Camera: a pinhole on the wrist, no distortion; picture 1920 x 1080 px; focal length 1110.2 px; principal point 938.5 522.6 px. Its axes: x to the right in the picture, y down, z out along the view. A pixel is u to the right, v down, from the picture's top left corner.
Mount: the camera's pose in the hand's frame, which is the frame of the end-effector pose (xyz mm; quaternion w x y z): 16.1 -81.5 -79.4 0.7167 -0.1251 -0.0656 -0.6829
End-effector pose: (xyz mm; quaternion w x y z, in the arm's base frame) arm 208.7 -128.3 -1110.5 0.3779 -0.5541 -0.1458 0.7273
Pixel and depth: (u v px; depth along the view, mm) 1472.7 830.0 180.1
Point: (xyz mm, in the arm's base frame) 142.1 32.1 -1058.6
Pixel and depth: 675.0 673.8 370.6
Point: -68.6 -83.5 -1153.5
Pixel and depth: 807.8 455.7 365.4
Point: -55.6 -98.7 -1070.4
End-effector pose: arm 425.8 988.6 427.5 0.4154 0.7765 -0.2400 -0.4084
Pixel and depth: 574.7 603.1 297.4
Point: 304.1 819.3 424.7
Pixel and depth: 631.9 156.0 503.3
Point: 35.8 803.6 509.3
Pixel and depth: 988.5 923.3 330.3
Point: 322.1 771.7 281.0
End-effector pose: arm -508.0 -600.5 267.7 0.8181 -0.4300 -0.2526 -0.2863
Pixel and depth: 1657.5 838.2 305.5
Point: -581.7 -502.8 592.7
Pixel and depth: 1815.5 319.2 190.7
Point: -650.1 -559.5 443.3
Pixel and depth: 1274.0 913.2 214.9
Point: -509.1 -551.0 457.0
